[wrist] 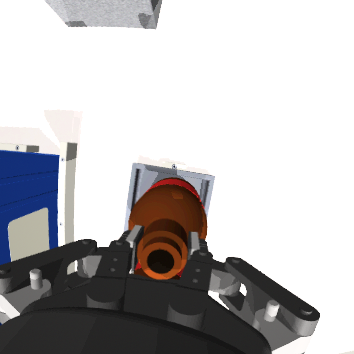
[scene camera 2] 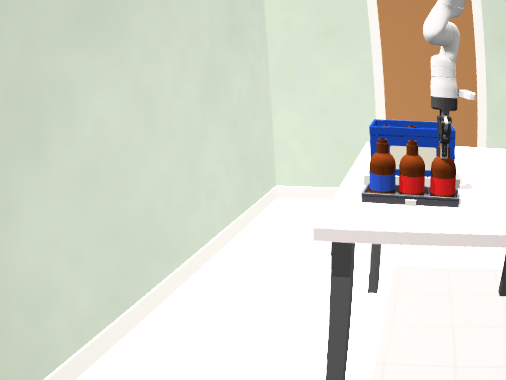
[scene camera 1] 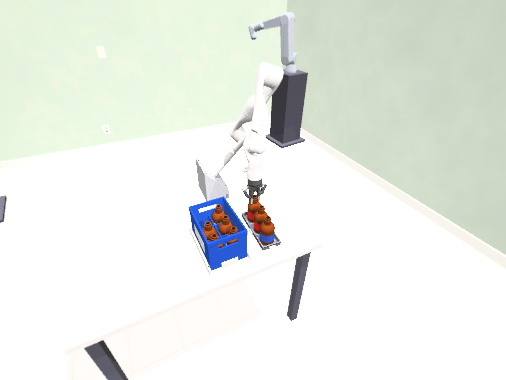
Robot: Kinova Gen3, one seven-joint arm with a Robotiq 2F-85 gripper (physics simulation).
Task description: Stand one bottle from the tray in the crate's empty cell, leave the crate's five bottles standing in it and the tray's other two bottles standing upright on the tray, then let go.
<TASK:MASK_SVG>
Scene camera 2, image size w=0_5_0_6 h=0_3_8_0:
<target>my gripper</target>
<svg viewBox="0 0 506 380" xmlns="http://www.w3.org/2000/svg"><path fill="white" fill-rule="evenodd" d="M431 96L431 108L440 110L439 116L437 116L440 158L447 159L452 124L449 111L457 110L457 98Z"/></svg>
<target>red-label bottle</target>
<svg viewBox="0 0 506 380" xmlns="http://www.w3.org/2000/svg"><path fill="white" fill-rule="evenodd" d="M408 140L406 155L402 157L399 164L399 194L424 196L425 163L422 157L418 155L417 141Z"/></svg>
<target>blue-label bottle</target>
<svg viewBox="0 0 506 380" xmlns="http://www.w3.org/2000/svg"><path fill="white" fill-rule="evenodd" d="M379 138L377 152L370 159L370 193L395 194L396 162L389 153L387 139Z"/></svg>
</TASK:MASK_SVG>
